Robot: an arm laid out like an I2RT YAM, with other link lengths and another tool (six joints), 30 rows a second.
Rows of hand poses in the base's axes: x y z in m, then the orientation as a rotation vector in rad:
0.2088 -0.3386 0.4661 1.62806 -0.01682 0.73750
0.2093 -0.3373 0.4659 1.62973 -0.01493 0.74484
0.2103 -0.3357 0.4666 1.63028 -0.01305 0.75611
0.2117 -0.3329 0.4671 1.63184 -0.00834 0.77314
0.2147 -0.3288 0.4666 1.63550 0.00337 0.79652
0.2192 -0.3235 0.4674 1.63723 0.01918 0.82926
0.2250 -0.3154 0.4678 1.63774 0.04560 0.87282
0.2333 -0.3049 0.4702 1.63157 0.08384 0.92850
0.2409 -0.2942 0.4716 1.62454 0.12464 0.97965
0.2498 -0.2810 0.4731 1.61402 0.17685 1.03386
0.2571 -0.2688 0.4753 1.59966 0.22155 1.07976
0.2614 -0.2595 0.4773 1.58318 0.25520 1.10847
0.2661 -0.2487 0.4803 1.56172 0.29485 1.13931
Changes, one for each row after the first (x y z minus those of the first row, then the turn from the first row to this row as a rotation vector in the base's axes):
0.0005 0.0013 -0.0002 0.00221 -0.00306 0.00604
0.0015 0.0029 0.0005 0.00407 -0.00887 0.01432
0.0029 0.0057 0.0010 0.00707 -0.01640 0.02812
0.0059 0.0098 0.0005 0.01124 -0.02344 0.05056
0.0104 0.0151 0.0013 0.01437 -0.03452 0.08102
0.0162 0.0232 0.0017 0.01594 -0.04677 0.12457
0.0245 0.0337 0.0041 0.01144 -0.06184 0.18199
0.0321 0.0444 0.0055 0.00565 -0.07294 0.23818
0.0410 0.0576 0.0070 -0.00423 -0.08071 0.30307
0.0483 0.0698 0.0092 -0.01655 -0.08853 0.35784
0.0526 0.0791 0.0112 -0.03175 -0.09250 0.39495
0.0573 0.0899 0.0142 -0.05162 -0.09595 0.43685

